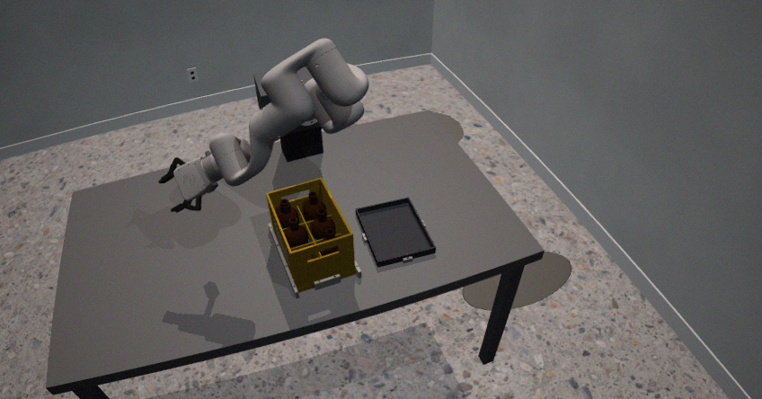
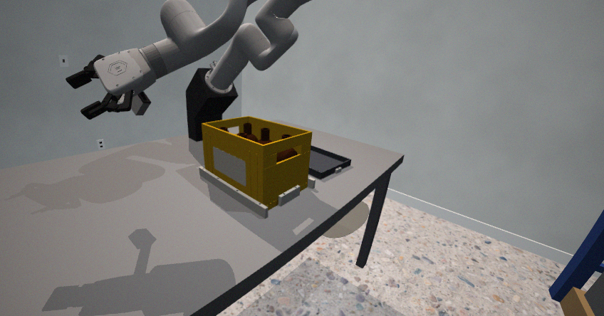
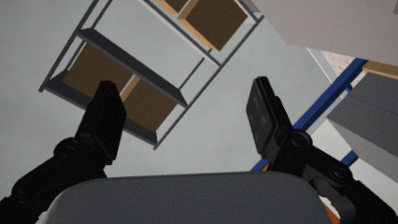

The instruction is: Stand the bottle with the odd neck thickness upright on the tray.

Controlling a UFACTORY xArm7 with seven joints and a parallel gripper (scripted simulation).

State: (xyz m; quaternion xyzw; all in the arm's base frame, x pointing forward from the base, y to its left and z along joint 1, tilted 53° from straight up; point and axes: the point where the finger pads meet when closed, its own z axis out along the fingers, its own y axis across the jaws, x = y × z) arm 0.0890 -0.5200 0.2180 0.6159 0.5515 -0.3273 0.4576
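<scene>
Now: hand 34 cm to the right of the yellow crate, 21 cm short of it and 19 cm above it. The rest, counted from my hand: black tray 60 cm to the left, 30 cm ahead, 27 cm below.
</scene>
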